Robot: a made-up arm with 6 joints.
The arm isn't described. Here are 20 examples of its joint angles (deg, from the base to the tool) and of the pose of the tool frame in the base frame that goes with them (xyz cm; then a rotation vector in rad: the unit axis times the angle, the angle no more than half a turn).
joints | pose
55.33 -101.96 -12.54 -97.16 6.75 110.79 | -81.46 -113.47 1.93 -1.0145 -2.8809 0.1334
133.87 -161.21 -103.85 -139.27 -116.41 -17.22 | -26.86 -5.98 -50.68 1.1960 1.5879 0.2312
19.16 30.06 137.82 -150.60 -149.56 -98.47 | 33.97 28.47 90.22 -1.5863 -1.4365 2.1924
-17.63 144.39 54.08 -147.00 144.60 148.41 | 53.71 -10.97 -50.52 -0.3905 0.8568 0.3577
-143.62 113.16 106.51 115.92 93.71 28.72 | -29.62 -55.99 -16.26 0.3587 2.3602 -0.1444
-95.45 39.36 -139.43 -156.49 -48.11 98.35 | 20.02 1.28 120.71 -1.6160 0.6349 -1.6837
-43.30 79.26 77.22 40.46 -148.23 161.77 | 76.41 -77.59 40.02 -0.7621 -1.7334 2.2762
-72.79 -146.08 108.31 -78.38 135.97 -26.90 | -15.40 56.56 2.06 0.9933 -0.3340 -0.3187
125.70 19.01 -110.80 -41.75 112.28 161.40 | 12.55 -8.11 140.11 -1.6956 0.5093 0.4476
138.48 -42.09 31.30 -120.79 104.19 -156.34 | 59.48 -50.29 150.04 -2.0649 2.0060 0.1109
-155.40 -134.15 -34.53 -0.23 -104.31 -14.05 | 48.95 12.75 -60.69 0.7771 0.1727 -1.0330
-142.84 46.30 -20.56 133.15 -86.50 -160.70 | -80.96 -63.06 147.91 0.8089 -0.4970 -1.4823
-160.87 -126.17 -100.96 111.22 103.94 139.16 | 44.12 -13.66 -30.61 0.0444 1.6641 -0.5282
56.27 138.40 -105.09 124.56 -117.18 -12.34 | 63.04 75.09 13.77 1.7189 -1.4143 0.6460
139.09 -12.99 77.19 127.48 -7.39 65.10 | -34.61 18.76 157.01 -2.1848 -0.5778 0.3971
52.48 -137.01 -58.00 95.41 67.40 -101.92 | -44.78 -25.02 -64.45 -0.6017 -1.1914 -1.8473
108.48 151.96 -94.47 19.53 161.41 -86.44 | -22.73 63.53 -12.56 1.2848 -0.9158 0.1673
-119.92 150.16 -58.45 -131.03 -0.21 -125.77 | -43.92 -105.91 -22.71 -0.0834 -1.4619 0.1323
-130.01 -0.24 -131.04 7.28 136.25 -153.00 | 25.81 18.29 123.15 -0.5717 -1.3727 2.2768
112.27 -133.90 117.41 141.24 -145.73 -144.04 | 19.46 -51.58 25.95 -1.0422 -1.6157 -2.4102
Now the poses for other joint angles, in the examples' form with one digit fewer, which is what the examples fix.
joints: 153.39 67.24 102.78 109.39 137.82 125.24
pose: -80.6 19.1 52.6 0.267 1.264 -1.351
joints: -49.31 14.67 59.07 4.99 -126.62 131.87
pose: 40.6 -42.8 158.6 1.417 0.537 -2.532
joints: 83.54 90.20 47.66 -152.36 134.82 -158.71
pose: 7.7 114.4 33.2 -0.069 -1.302 2.459
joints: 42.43 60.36 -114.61 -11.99 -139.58 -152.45
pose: 28.4 28.4 103.0 1.961 -1.362 -0.625
